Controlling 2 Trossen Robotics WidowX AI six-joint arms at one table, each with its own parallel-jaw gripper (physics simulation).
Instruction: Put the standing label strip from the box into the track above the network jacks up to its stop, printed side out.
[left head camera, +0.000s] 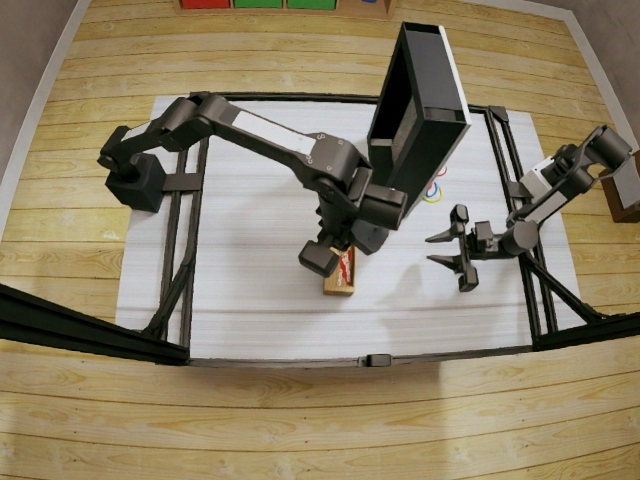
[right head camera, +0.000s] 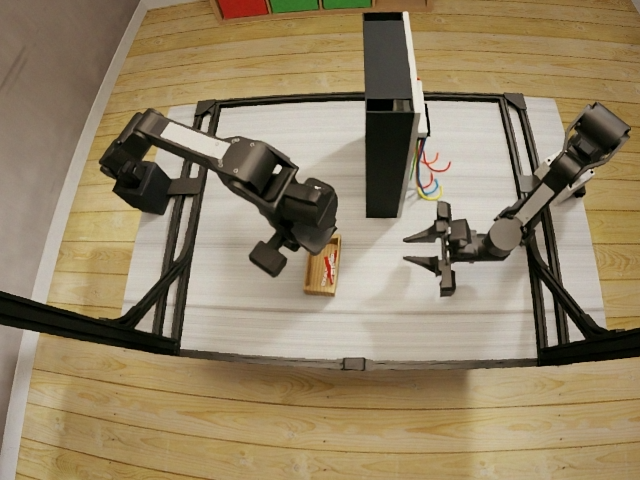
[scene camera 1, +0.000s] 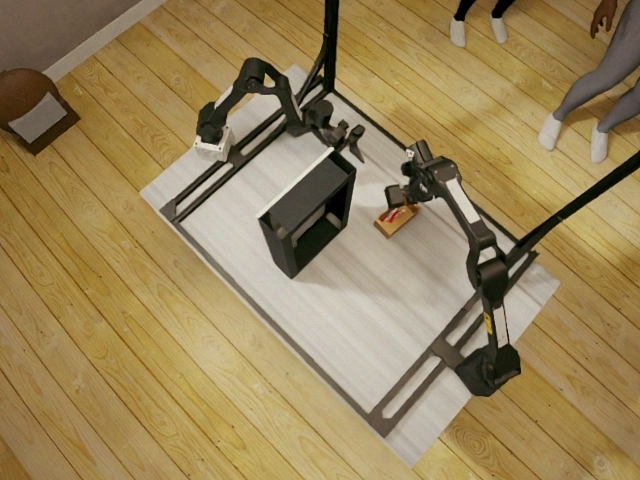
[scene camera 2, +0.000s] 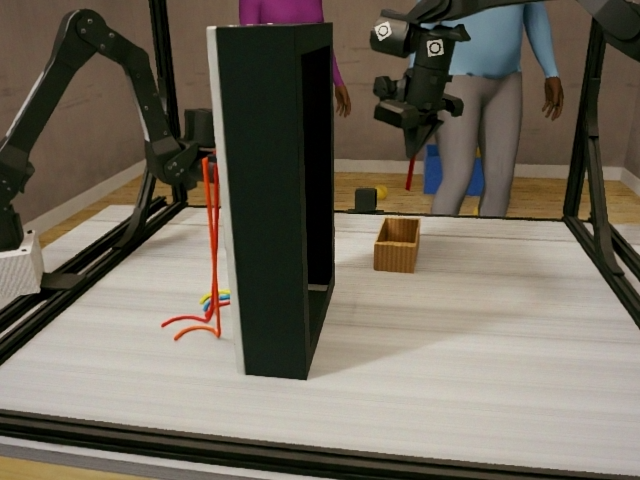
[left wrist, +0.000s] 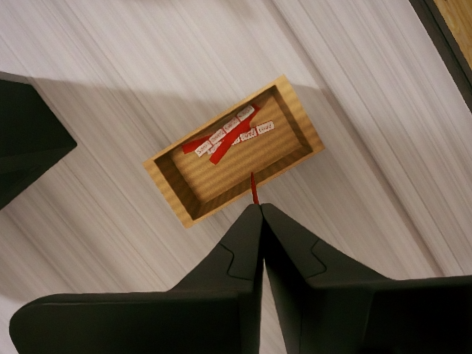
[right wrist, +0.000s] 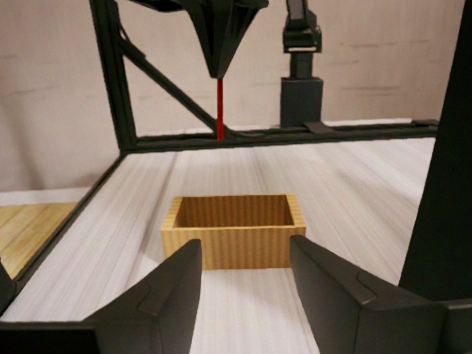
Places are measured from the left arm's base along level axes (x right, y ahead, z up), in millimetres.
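Pixels of known places: left gripper, between the fingertips: (left head camera: 342, 245) (scene camera 1: 411, 198) (scene camera 2: 410, 158) (left wrist: 259, 214) (right wrist: 216, 78); right gripper, between the fingertips: (left head camera: 425, 248) (right head camera: 402, 249) (scene camera 1: 360, 167) (right wrist: 245, 247); left arm's base, origin of its link: (left head camera: 129, 169) (right head camera: 133, 176) (scene camera 1: 490, 370) (right wrist: 300, 78); right arm's base, origin of its link: (left head camera: 552, 175) (scene camera 1: 212, 135).
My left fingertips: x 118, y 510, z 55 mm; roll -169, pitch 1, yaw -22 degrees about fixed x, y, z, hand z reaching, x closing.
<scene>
Ahead of a thing's pixels: the offset from my left fingertips to its top centre. "spot": to the spot under its first point.
My left gripper (scene camera 2: 410, 155) (left wrist: 259, 214) (right wrist: 216, 78) is shut on a red label strip @(dx -1, dy -2, dz +13 mm) (scene camera 2: 410, 173) (left wrist: 254, 189) (right wrist: 220, 109), which hangs upright below the fingertips, above the box. The strip shows nearly edge-on in the left wrist view; its printed side is not readable. The wooden box @(dx -11, dy +12, dz -130 mm) (left head camera: 338, 291) (right head camera: 320, 290) (scene camera 2: 394, 258) (right wrist: 232, 235) holds loose red-and-white strips @(spot: dx -9, dy +26, dz -174 mm) (right head camera: 329, 268) (left wrist: 227, 131) lying crossed. My right gripper (left head camera: 427, 249) (right head camera: 404, 248) (right wrist: 245, 247) is part open and empty, right of the box and pointing at it. The track and network jacks do not show clearly.
A tall dark rack @(dx -286, dy +101, dz +220 mm) (left head camera: 439, 67) (right head camera: 390, 160) (scene camera 1: 310, 188) (scene camera 2: 263, 206) stands behind the box, its white front panel @(spot: dx -418, dy +119, dz +40 mm) (scene camera 2: 227, 206) facing the right arm's side. Coloured cables (right head camera: 429, 191) (scene camera 2: 212, 258) hang from that panel to the table. Dark frame rails border the table.
</scene>
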